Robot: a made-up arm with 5 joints.
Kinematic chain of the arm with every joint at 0, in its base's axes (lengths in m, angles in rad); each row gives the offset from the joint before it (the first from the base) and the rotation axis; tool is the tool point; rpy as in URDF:
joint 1: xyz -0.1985 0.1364 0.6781 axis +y
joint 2: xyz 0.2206 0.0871 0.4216 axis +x
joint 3: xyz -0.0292 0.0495 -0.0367 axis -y
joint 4: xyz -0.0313 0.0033 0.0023 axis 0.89 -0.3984 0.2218
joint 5: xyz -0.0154 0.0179 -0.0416 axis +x
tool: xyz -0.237 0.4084 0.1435 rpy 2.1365 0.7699 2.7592
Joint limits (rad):
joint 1: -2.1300..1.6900
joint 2: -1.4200..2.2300
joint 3: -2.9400..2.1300
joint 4: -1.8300..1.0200
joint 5: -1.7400..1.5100
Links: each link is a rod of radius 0.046 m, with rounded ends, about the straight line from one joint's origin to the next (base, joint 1, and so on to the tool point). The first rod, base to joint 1, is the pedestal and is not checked.
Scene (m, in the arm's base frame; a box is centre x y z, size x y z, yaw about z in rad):
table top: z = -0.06
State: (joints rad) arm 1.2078 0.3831 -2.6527 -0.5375 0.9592
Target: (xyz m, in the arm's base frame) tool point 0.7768 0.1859 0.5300
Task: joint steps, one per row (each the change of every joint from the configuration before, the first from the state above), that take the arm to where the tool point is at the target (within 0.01 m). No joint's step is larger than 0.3 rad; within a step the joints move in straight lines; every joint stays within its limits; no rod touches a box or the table.
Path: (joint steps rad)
1: 0.0668 0.2257 0.0221 -0.1399 -0.1793
2: 0.0668 0.2257 0.0221 -0.1399 -0.1793
3: 0.0668 0.2257 0.0221 -0.1400 -0.1793
4: 0.0668 0.2257 0.0222 -0.1399 -0.1793

